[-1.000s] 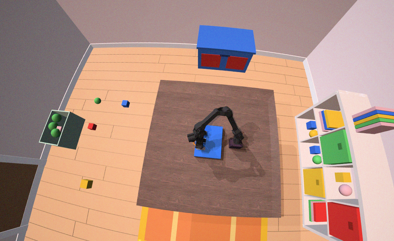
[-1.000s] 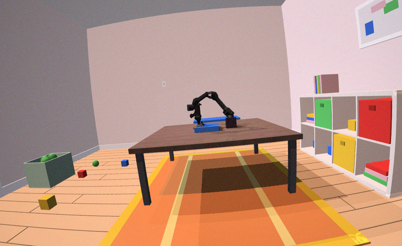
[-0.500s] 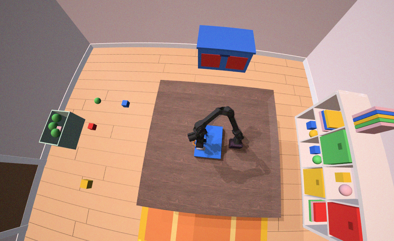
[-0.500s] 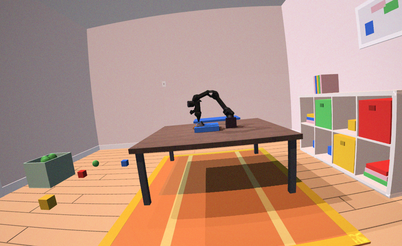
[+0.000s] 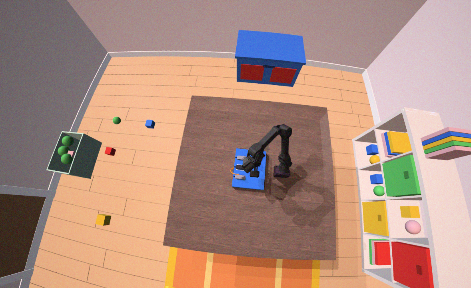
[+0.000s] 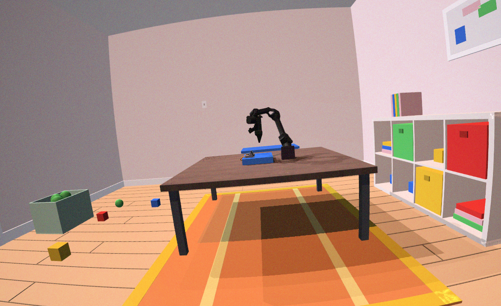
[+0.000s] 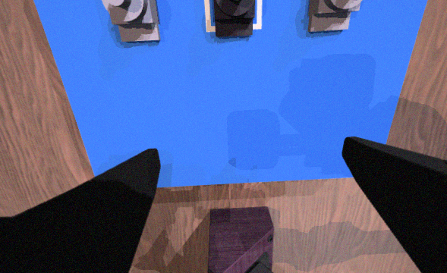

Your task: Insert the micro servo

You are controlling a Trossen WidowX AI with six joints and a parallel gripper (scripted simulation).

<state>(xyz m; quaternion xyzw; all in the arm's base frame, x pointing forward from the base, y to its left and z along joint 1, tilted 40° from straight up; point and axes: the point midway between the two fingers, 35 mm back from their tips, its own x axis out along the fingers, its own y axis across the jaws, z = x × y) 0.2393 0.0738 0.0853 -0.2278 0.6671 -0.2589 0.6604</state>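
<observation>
Right now the blue deck is 13 cm below my gripper tip and 2 cm behind it.
</observation>
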